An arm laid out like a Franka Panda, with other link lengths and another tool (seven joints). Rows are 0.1 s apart.
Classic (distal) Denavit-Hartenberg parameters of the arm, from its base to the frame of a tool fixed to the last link. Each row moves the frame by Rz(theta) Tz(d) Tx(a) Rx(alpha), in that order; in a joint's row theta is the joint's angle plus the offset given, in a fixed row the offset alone. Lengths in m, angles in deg.
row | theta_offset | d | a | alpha
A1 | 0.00 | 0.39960 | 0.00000 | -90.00
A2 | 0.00 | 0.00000 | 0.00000 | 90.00
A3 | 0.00 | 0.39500 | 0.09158 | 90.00
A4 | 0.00 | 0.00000 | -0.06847 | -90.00
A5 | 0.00 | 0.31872 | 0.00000 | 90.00
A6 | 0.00 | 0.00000 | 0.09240 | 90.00
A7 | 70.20 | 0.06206 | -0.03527 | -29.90
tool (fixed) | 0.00 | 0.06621 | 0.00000 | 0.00
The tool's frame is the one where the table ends.
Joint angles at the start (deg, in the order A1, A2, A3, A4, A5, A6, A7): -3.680, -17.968, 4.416, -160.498, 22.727, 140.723, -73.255
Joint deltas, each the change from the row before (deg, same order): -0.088, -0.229, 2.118, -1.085, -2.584, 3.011, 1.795; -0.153, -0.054, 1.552, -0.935, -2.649, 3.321, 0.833; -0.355, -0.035, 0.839, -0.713, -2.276, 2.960, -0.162; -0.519, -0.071, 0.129, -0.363, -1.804, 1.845, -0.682; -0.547, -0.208, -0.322, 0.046, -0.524, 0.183, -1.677; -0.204, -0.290, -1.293, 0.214, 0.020, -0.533, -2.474; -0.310, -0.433, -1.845, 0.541, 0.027, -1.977, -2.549; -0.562, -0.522, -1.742, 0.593, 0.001, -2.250, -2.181; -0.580, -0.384, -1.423, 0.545, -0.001, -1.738, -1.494; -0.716, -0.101, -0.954, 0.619, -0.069, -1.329, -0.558; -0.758, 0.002, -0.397, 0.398, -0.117, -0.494, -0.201
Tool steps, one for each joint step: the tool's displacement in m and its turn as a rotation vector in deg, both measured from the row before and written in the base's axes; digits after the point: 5 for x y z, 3 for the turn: -0.00011, 0.00653, -0.00091, -3.033, -1.573, 1.617; 0.00189, 0.00338, -0.00047, -2.758, -2.174, 2.095; 0.00270, -0.00041, 0.00038, -2.122, -2.228, 2.078; 0.00247, -0.00360, 0.00119, -1.421, -1.579, 1.571; 0.00128, -0.00533, 0.00167, -0.441, -0.550, 1.226; 0.00063, -0.00847, 0.00192, 0.168, -0.180, 1.058; -0.00094, -0.01091, 0.00244, 0.610, 0.716, 0.655; -0.00200, -0.01112, 0.00274, 0.740, 0.824, 0.215; -0.00168, -0.00947, 0.00246, 0.676, 0.544, -0.218; -0.00057, -0.00761, 0.00215, 0.518, 0.455, -0.827; 0.00012, -0.00547, 0.00159, 0.140, 0.043, -0.772
